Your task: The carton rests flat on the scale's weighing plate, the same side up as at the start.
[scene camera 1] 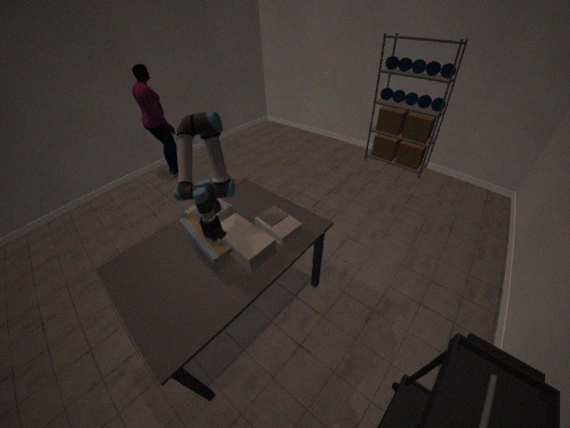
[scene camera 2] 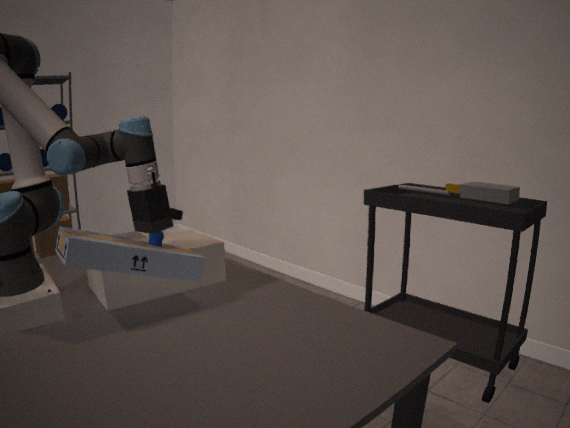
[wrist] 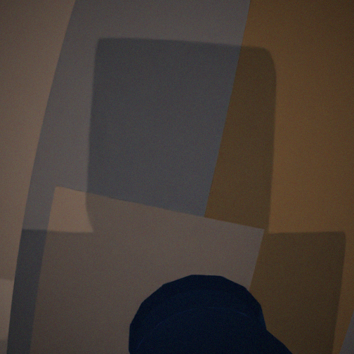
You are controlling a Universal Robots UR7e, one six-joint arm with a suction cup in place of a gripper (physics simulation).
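Frame: origin at the arm's base, x right, y ahead, z up, level; millimetres.
Where they show: end effector, tool point: [scene camera 1: 216, 240] [scene camera 2: 158, 247]; arm's base, origin of the base link: [scene camera 2: 17, 284].
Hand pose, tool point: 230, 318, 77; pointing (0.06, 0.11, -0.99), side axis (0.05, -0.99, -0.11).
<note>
Each offset is from my tool point to the centre of the thing, as dx, dy, dz. "*": to the spot under its first point. Level surfaces: height alone.
The carton @(+6, -84, +1) [scene camera 1: 198, 241] [scene camera 2: 100, 257] [wrist: 150, 125] is long, flat and blue-grey, with orange-tan tape along its top. It hangs tilted above the table, its left end higher in scene camera 2, with the two arrows on its side pointing up. My gripper, a blue suction cup [scene camera 1: 216, 239] [scene camera 2: 156, 239] [wrist: 197, 315], is on the carton's top face, off its middle, and holds it. The scale @(-383, +144, -107) [scene camera 1: 289, 231] is a low pale block with a grey weighing plate @(* -397, +111, -64) [scene camera 1: 274, 215], apart from the carton; the scale does not show in scene camera 2.
A large beige box @(-138, +61, -92) [scene camera 1: 247, 237] [scene camera 2: 212, 260] stands on the table @(dz -150) [scene camera 1: 165, 300] [scene camera 2: 250, 360] between the carton and the scale. A person [scene camera 1: 149, 105] stands beyond the table. A dark cart [scene camera 1: 425, 367] [scene camera 2: 450, 209] and a shelf rack [scene camera 1: 378, 75] stand apart from the table.
</note>
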